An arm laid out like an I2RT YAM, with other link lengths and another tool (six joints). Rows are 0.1 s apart.
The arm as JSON. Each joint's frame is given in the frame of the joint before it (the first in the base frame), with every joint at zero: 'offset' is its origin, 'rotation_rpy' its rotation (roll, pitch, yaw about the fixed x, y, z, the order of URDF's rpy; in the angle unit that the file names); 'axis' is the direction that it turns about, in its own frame. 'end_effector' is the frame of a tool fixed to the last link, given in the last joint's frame.
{
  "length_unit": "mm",
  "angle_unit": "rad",
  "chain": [
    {
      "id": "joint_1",
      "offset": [
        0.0,
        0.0,
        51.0
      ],
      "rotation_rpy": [
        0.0,
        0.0,
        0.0
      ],
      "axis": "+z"
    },
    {
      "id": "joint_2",
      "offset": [
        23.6,
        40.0,
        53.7
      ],
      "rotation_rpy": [
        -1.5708,
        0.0,
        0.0
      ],
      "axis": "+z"
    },
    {
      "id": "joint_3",
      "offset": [
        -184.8,
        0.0,
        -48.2
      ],
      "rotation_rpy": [
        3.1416,
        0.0,
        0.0
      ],
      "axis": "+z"
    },
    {
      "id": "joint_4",
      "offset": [
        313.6,
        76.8,
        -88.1
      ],
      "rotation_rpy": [
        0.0,
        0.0,
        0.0
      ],
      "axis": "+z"
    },
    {
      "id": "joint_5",
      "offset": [
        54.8,
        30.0,
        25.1
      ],
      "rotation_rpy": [
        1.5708,
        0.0,
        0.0
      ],
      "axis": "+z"
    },
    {
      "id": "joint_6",
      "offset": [
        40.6,
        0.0,
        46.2
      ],
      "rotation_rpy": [
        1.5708,
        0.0,
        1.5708
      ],
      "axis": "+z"
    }
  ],
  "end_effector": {
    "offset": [
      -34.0,
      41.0,
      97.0
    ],
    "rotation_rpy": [
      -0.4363,
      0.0,
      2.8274
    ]
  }
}
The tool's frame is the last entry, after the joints.
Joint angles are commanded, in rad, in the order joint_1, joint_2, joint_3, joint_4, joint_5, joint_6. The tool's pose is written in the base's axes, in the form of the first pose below.
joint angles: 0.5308, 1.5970, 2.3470, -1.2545, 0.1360, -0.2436
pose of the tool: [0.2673, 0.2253, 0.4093, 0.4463, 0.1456, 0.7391, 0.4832]
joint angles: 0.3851, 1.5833, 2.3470, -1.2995, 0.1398, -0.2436
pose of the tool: [0.2872, 0.1795, 0.4075, 0.4720, 0.2033, 0.7359, 0.4408]
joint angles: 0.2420, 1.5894, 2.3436, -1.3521, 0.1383, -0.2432
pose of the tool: [0.3038, 0.1355, 0.3978, 0.4818, 0.2637, 0.7373, 0.3933]
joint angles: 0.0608, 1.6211, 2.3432, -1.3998, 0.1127, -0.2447
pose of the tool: [0.3240, 0.0821, 0.3824, 0.4811, 0.3378, 0.7325, 0.3433]
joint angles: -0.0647, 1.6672, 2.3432, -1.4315, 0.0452, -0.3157
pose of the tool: [0.3372, 0.0464, 0.3645, 0.4564, 0.3599, 0.7486, 0.3189]
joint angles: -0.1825, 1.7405, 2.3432, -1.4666, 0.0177, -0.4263
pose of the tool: [0.3497, 0.0030, 0.3375, 0.4220, 0.3753, 0.7774, 0.2771]
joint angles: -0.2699, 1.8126, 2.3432, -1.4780, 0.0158, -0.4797
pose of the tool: [0.3606, -0.0335, 0.3129, 0.3951, 0.4018, 0.7886, 0.2461]
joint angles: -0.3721, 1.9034, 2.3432, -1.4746, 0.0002, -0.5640
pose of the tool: [0.3707, -0.0786, 0.2817, 0.3612, 0.4213, 0.8020, 0.2210]
